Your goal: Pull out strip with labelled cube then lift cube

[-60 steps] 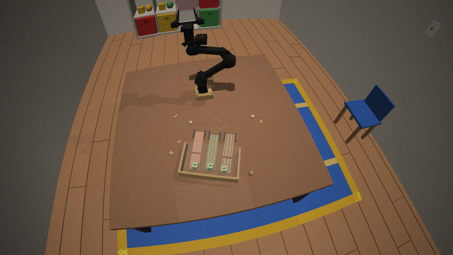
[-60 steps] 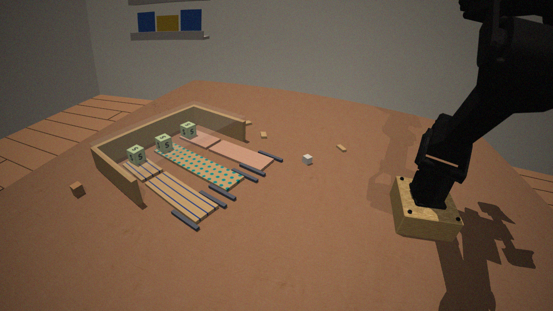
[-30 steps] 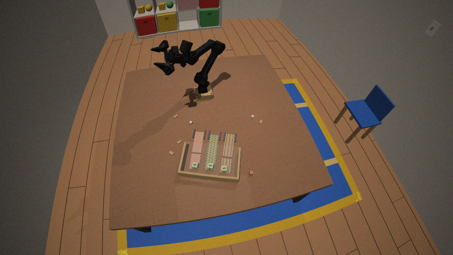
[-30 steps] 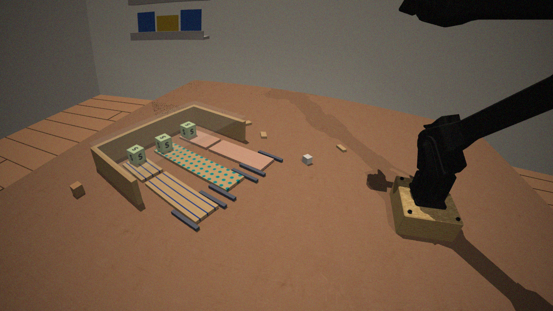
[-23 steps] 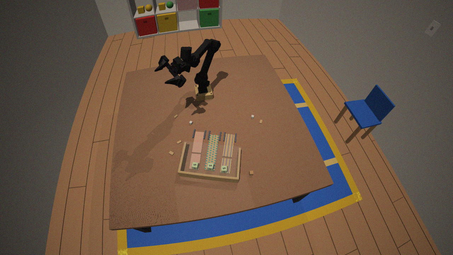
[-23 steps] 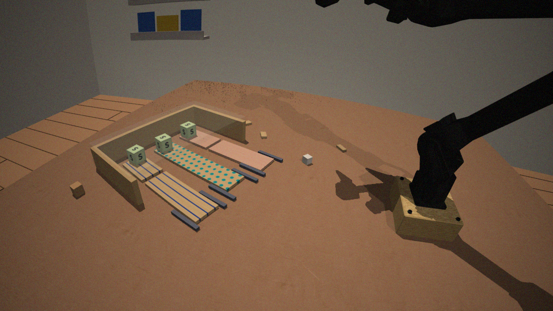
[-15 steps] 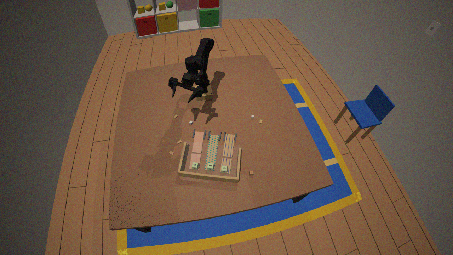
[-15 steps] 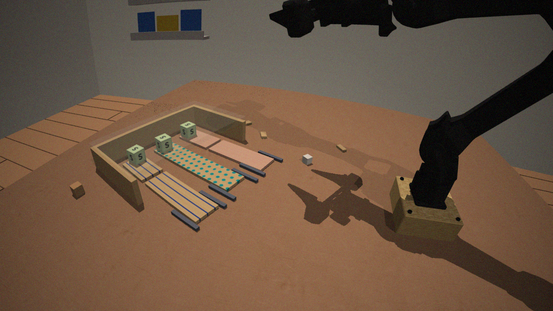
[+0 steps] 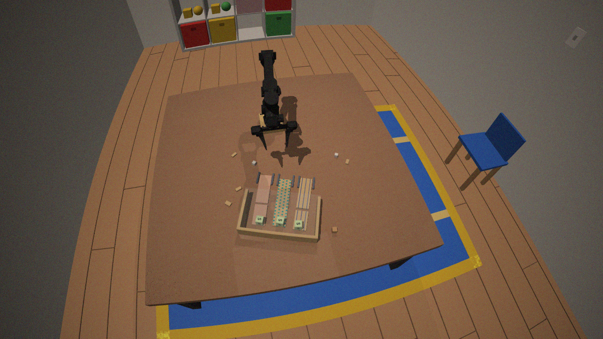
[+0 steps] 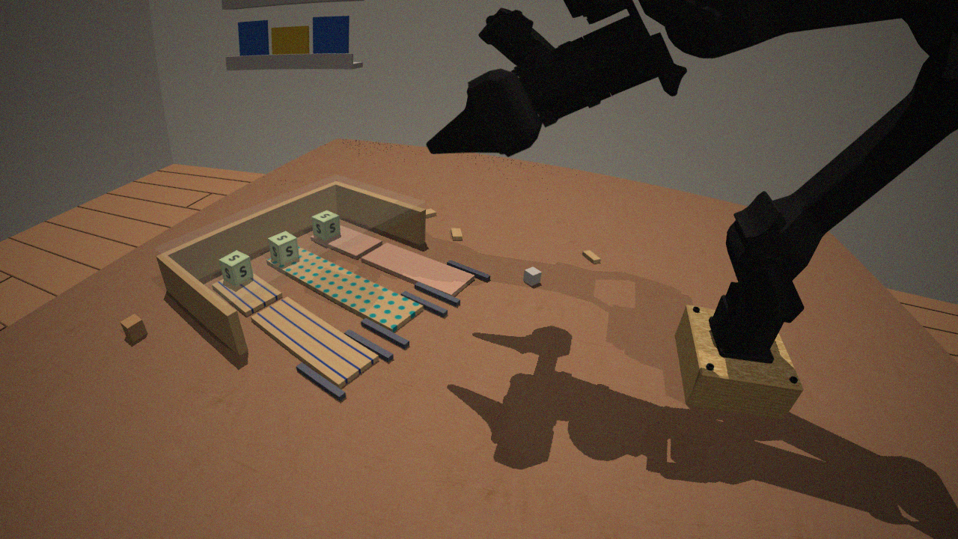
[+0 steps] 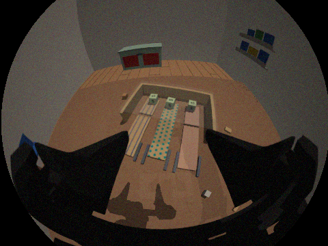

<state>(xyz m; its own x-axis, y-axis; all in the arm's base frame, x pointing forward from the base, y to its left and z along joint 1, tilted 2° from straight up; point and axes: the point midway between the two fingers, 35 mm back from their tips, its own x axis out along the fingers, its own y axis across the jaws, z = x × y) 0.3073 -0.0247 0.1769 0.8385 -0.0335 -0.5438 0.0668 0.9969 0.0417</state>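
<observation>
Now: the teal-dotted strip 14 cm ahead of my gripper tip, 1 cm to the right of it and 20 cm below it.
</observation>
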